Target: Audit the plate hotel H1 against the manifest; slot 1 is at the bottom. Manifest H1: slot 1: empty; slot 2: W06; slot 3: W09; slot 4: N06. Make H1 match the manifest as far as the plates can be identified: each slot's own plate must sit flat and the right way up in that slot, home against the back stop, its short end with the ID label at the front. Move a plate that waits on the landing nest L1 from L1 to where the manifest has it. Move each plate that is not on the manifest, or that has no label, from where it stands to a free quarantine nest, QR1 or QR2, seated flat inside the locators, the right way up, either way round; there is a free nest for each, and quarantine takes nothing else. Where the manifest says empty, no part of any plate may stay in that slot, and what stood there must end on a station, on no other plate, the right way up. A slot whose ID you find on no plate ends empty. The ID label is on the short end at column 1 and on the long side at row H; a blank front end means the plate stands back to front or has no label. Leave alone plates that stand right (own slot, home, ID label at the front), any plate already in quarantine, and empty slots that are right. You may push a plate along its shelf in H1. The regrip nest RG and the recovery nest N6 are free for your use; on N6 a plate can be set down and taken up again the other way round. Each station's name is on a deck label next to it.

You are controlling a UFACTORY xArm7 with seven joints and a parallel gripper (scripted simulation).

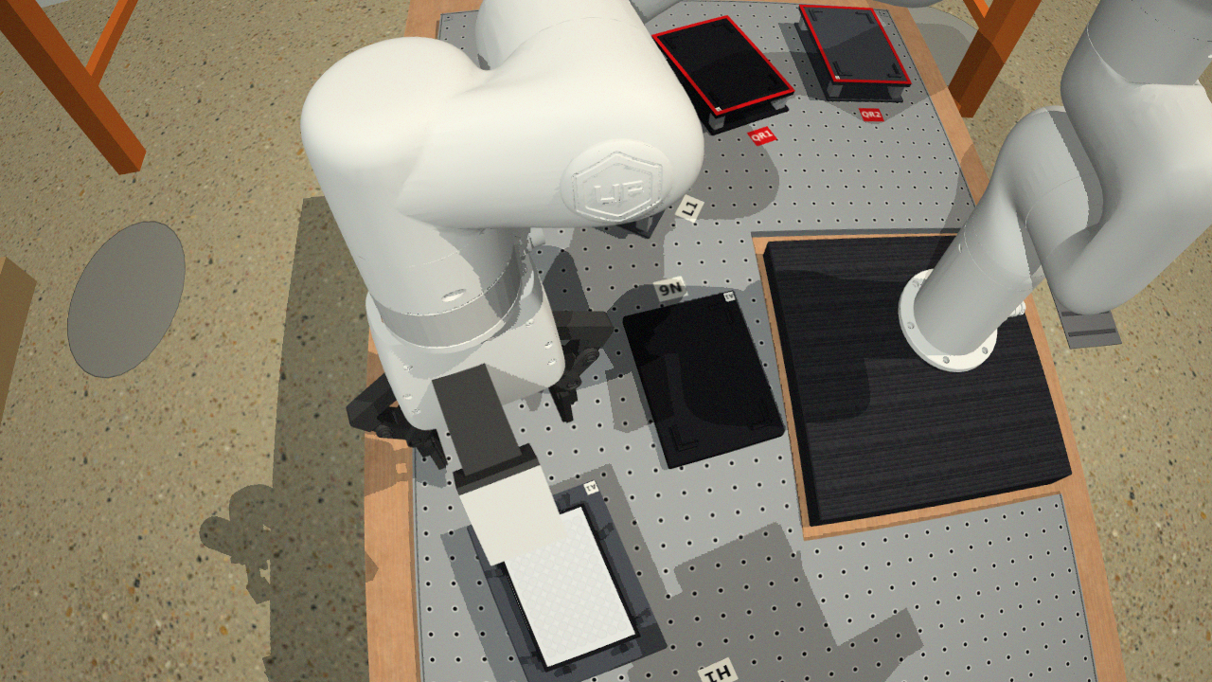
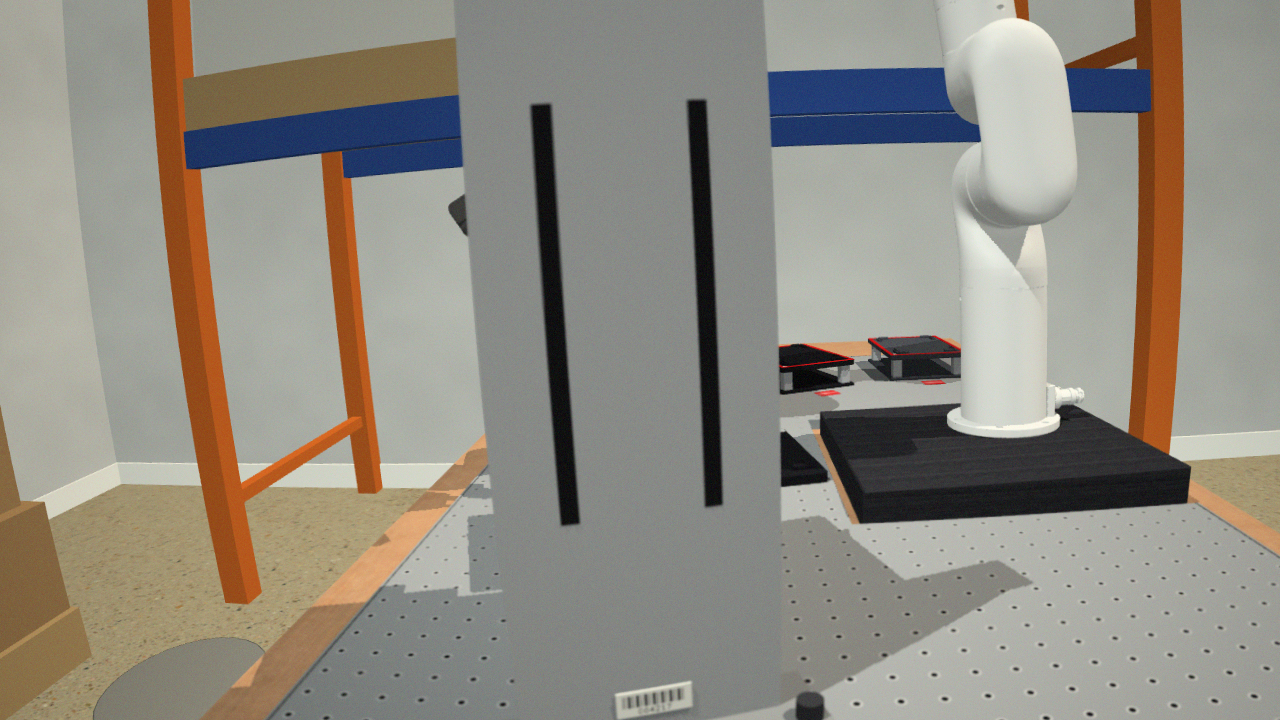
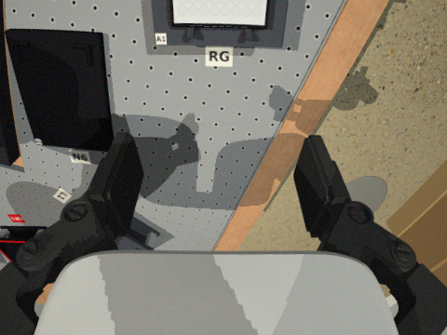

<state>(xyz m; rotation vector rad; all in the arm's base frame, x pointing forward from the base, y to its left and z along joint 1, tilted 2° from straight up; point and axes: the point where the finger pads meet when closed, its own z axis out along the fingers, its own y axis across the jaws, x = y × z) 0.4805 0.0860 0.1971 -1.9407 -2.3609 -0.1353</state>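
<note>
My hand is 2 cm past the white well plate, 11 cm to the right of it and 15 cm above it. Also, from my hand: recovery nest N6 (19 cm behind, 8 cm to the right, 21 cm below); H1 deck label (14 cm behind, 21 cm to the left, 21 cm below); regrip nest RG (2 cm behind, 11 cm to the left, 16 cm below).
</note>
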